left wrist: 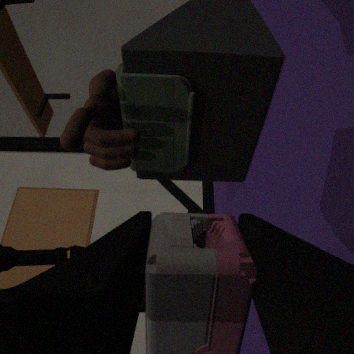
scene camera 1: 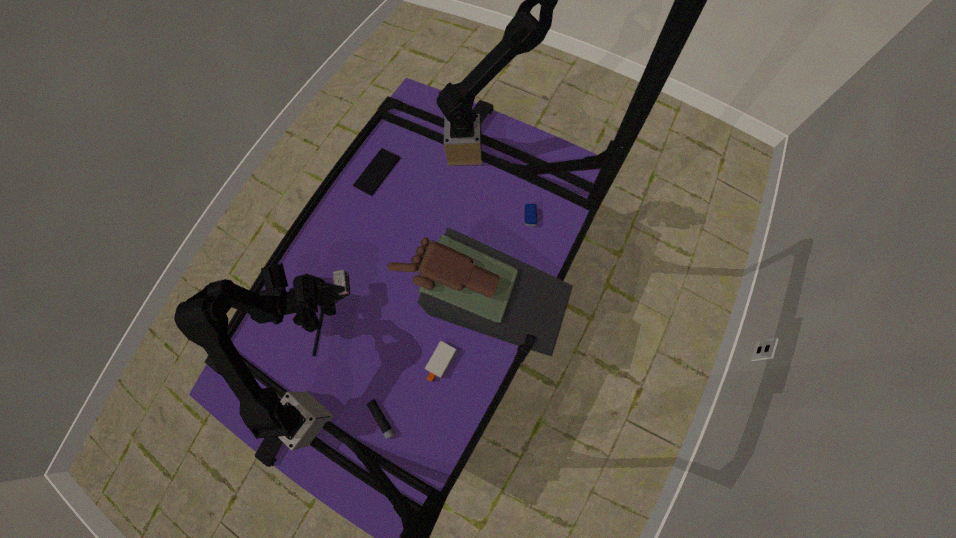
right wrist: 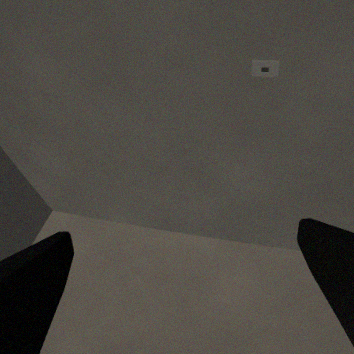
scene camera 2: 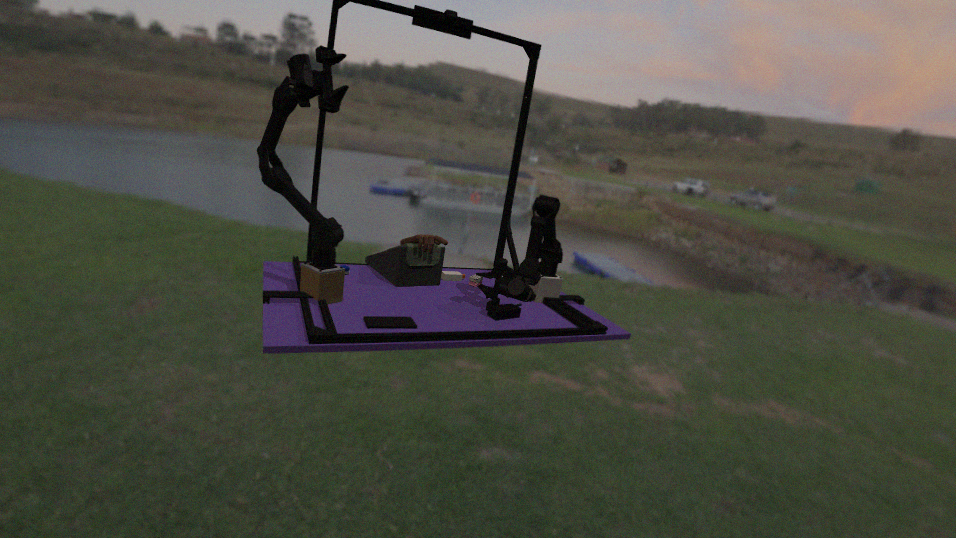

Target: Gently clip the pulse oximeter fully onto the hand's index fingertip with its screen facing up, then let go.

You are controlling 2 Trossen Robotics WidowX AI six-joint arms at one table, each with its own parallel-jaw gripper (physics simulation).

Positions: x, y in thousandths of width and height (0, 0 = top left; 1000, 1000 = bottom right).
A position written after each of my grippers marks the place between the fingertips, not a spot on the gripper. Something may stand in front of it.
Note:
My right gripper (scene camera 2: 362, 131) is open, with nothing in its grasp. Also in view: my left gripper (scene camera 1: 363, 540), an index finger (left wrist: 202, 388) and a dark grey plate (scene camera 1: 562, 568).
My left gripper shows as well in the left wrist view (left wrist: 549, 631) and in scene camera 2 (scene camera 2: 497, 518). My right gripper is seen too in the right wrist view (right wrist: 527, 668). The dark grey plate is seen too in the left wrist view (left wrist: 657, 174).

